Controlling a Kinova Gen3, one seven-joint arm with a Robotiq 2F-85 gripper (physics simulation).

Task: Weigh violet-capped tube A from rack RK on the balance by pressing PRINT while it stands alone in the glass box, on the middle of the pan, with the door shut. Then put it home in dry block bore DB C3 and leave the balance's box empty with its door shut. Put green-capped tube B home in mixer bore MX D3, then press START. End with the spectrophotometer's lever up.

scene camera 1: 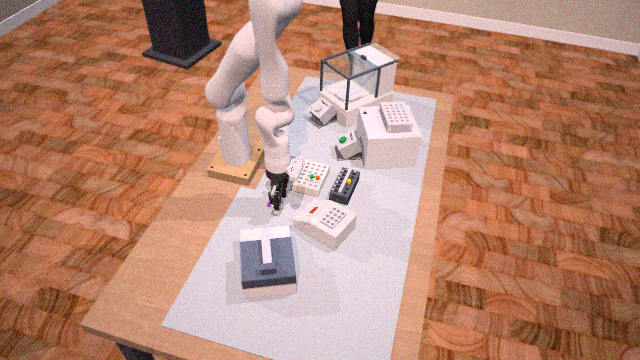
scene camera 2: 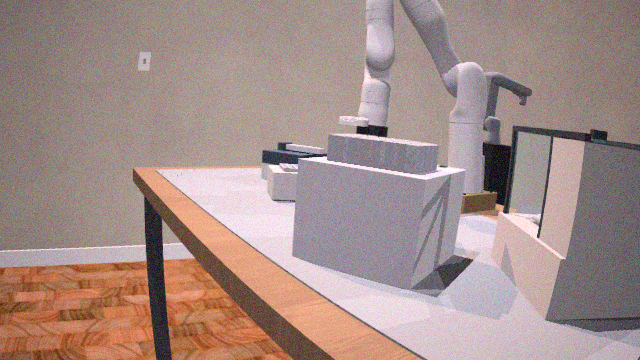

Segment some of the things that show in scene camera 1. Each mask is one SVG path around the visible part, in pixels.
A dry block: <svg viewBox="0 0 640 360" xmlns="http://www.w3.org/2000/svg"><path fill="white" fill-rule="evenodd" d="M315 198L294 218L294 227L336 250L355 228L357 214L331 200Z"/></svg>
A white rack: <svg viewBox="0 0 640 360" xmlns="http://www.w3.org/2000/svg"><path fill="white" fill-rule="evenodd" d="M306 160L299 179L293 183L293 191L318 197L330 172L330 165Z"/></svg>
